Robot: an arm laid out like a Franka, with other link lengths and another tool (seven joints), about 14 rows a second.
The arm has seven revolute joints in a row. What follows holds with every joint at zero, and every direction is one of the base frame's. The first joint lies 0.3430 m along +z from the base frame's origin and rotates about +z. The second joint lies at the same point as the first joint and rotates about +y. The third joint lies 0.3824 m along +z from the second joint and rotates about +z. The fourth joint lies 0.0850 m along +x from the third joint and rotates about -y. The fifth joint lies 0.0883 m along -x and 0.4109 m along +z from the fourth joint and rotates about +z. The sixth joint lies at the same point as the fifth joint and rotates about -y. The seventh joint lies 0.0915 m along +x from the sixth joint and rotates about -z. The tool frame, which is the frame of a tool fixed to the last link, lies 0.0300 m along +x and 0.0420 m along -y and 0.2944 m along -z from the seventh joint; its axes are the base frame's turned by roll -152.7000, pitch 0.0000 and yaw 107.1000 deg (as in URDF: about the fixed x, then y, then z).
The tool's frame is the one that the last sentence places.
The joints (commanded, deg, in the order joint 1, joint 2, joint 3, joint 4, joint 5, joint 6, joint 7), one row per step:
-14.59, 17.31, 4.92, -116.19, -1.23, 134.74, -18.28
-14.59, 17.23, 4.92, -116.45, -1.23, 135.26, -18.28
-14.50, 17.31, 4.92, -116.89, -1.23, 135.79, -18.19
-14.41, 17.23, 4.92, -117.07, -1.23, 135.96, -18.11
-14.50, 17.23, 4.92, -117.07, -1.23, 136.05, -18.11
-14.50, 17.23, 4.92, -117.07, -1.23, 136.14, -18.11
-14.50, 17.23, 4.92, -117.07, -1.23, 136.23, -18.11
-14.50, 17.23, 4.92, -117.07, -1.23, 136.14, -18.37
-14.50, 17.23, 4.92, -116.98, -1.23, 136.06, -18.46
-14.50, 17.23, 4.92, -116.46, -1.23, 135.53, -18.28
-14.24, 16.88, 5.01, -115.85, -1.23, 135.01, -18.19
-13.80, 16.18, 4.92, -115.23, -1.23, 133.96, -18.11
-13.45, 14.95, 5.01, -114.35, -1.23, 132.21, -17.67
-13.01, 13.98, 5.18, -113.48, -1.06, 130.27, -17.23
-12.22, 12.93, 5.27, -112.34, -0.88, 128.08, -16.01
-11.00, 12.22, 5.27, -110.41, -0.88, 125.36, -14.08
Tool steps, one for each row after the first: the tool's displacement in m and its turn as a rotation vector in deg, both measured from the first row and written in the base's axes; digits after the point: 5 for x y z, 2 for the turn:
0.00057, -0.00003, -0.00002, -0.06, -0.33, 0.00
-0.00069, 0.00137, -0.00352, -0.04, -0.35, 0.01
-0.00101, 0.00250, -0.00369, -0.06, -0.41, 0.02
-0.00079, 0.00136, -0.00347, -0.07, -0.50, -0.07
-0.00034, 0.00129, -0.00325, -0.08, -0.59, -0.07
0.00011, 0.00122, -0.00302, -0.10, -0.68, -0.07
-0.00017, 0.00145, -0.00324, -0.09, -0.59, 0.19
0.00027, 0.00142, -0.00265, -0.10, -0.60, 0.28
0.00206, 0.00083, 0.00056, -0.10, -0.59, 0.09
0.00657, 0.00410, 0.00890, -0.18, -1.02, 0.33
0.00928, 0.00756, 0.02029, -0.31, -1.27, 0.60
0.01164, 0.01181, 0.03883, -0.45, -1.61, 0.59
0.01225, 0.01893, 0.05363, -0.34, -1.52, 0.64
0.01342, 0.02877, 0.07133, -0.24, -1.52, 0.19
0.01687, 0.04153, 0.09111, -0.23, -1.42, -0.54

